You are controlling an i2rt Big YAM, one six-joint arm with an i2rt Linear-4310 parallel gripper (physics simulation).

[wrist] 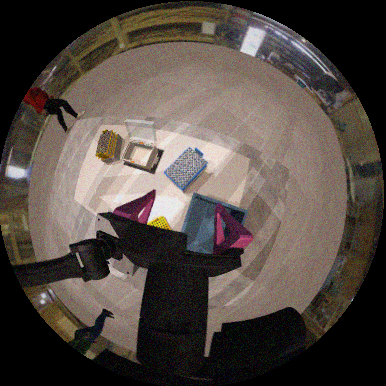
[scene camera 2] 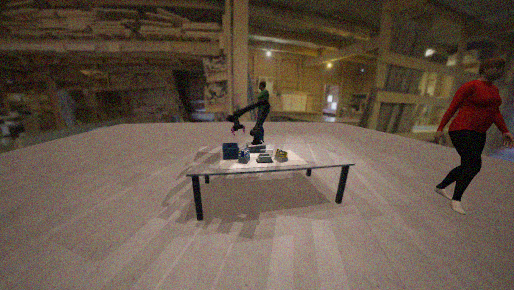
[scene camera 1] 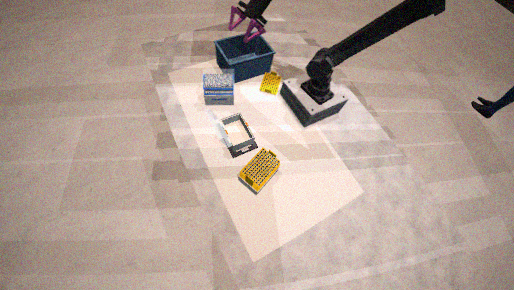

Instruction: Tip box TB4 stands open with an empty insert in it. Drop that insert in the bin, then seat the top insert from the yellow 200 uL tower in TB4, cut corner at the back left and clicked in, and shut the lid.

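My gripper is open and empty, high over the blue bin. The empty yellow insert lies on the table between the bin and the arm's base, outside the bin; part of it is hidden in the wrist view. Tip box TB4 stands with its clear lid open and no insert in it. The yellow tower stands beside TB4, with a yellow insert full of tips on top.
A blue tip tower stands between TB4 and the bin. The arm's base stands close to the loose insert. A person in red stands away from the table.
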